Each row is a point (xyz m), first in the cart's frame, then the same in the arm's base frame.
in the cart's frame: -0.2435 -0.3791 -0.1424
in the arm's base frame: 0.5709 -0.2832 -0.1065
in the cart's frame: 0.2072 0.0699 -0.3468
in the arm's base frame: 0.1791 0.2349 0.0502
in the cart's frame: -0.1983 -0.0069 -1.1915
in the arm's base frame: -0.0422 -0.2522 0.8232
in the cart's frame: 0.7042 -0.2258 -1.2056
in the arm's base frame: -0.7834 -0.0535 0.2999
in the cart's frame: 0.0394 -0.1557 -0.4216
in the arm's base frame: 0.2218 -0.0519 0.0738
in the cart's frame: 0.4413 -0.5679 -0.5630
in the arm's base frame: -0.2475 -0.2714 -0.2143
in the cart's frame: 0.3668 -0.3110 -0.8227
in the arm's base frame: -0.3040 -0.1601 0.1370
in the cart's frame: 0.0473 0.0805 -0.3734
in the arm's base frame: 0.2875 0.1672 0.1504
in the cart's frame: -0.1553 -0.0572 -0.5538
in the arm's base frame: 0.3077 -0.0905 0.3109
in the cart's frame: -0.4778 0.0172 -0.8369
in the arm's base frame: 0.3948 -0.2488 0.7072
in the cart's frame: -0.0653 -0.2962 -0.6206
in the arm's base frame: 0.1548 -0.2751 0.2003
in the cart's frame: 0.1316 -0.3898 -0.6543
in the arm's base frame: -0.0339 -0.2798 0.0862
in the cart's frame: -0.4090 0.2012 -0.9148
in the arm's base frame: 0.3269 -0.0848 0.8219
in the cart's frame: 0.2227 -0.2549 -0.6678
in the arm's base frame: -0.0881 -0.1293 0.1191
